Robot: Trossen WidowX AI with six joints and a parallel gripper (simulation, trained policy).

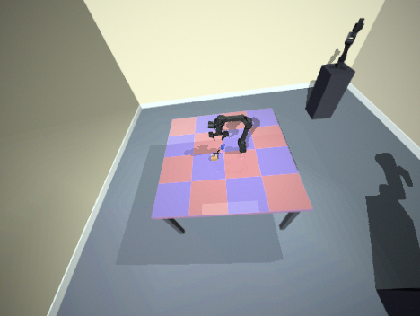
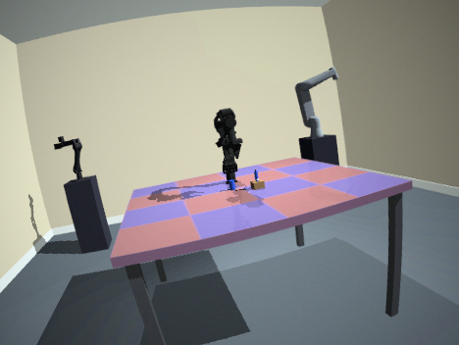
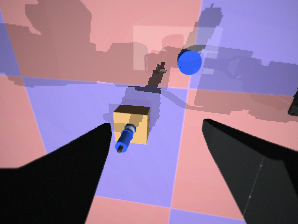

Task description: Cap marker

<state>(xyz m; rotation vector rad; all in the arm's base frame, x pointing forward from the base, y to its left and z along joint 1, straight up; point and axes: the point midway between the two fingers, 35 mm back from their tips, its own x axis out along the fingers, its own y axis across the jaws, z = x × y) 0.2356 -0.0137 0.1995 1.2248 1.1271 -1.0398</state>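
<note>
Now: gripper tip 3 cm past the blue cap, 3 cm to the left of it and 14 cm above it. Also, from my gripper tip: small tan holder block 6 cm ahead, 8 cm to the left, 15 cm below.
</note>
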